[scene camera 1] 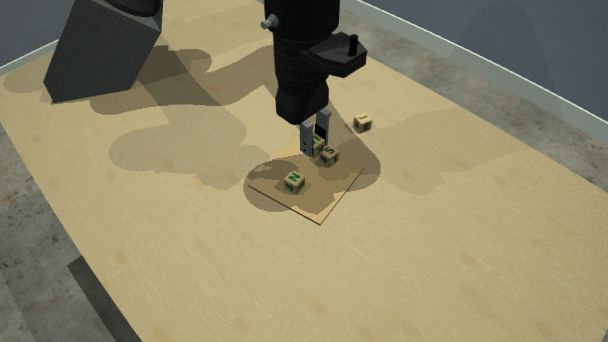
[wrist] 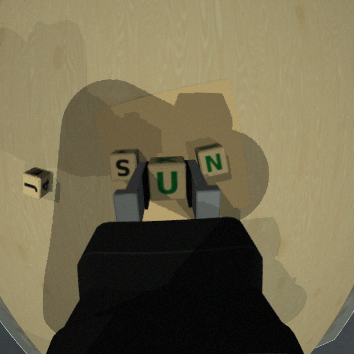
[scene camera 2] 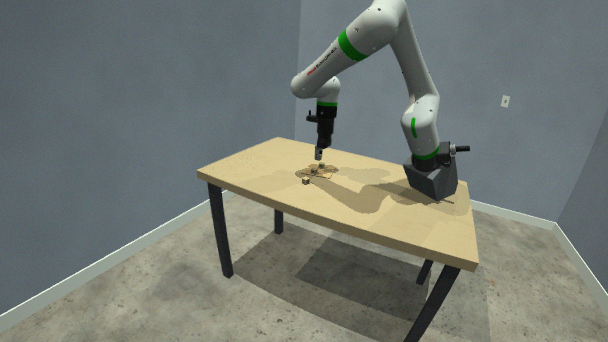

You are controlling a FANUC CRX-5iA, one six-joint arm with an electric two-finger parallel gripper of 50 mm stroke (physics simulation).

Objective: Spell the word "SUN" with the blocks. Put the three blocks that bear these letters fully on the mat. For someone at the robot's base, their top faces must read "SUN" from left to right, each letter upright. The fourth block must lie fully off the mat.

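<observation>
My gripper [scene camera 1: 315, 140] [scene camera 2: 318, 156] [wrist: 166, 174] is shut on the U block [scene camera 1: 318, 143] [wrist: 167, 181], held in the air over the base side of the mat [scene camera 1: 320, 216] [wrist: 220, 91]. Its green U faces up and reads upright in the wrist view. The S block [scene camera 1: 329, 156] [wrist: 124, 166] stands on the mat to its left there, black S up, partly behind a finger. The N block [scene camera 1: 294, 182] [wrist: 213, 161] stands on the mat to its right, green N up, turned slightly. The J block [scene camera 1: 362, 123] [scene camera 2: 305, 180] [wrist: 37, 183] lies off the mat, beyond the S block, its letter turned sideways.
The blocks and mat are on a wooden table [scene camera 1: 200, 260] [scene camera 2: 250, 167]. The robot's dark base block [scene camera 1: 102, 55] [scene camera 2: 433, 180] stands at one end of the table. Arm shadows cover much of the mat and the tabletop around it. Walls stand beyond the table.
</observation>
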